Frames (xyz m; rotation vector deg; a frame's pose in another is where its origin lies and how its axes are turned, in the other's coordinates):
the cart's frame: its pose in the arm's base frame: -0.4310 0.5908 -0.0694 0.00 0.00 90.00
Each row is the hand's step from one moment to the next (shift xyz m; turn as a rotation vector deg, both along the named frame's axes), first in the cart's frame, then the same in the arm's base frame.
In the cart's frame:
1: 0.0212 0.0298 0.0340 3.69 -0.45 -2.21
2: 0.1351 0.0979 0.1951 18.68 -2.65 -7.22
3: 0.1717 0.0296 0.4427 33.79 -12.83 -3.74
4: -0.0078 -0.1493 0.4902 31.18 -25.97 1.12
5: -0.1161 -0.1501 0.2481 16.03 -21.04 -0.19
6: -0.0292 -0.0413 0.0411 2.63 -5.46 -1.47
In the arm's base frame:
1: -0.0298 0.0212 0.0340 0.45 3.69 -2.21
2: -0.0979 0.1351 0.1951 2.65 18.68 -7.22
3: -0.0296 0.1717 0.4427 12.83 33.79 -3.74
4: 0.1493 -0.0078 0.4902 25.97 31.18 1.12
5: 0.1501 -0.1161 0.2481 21.04 16.03 -0.19
6: 0.0413 -0.0292 0.0411 5.46 2.63 -1.47

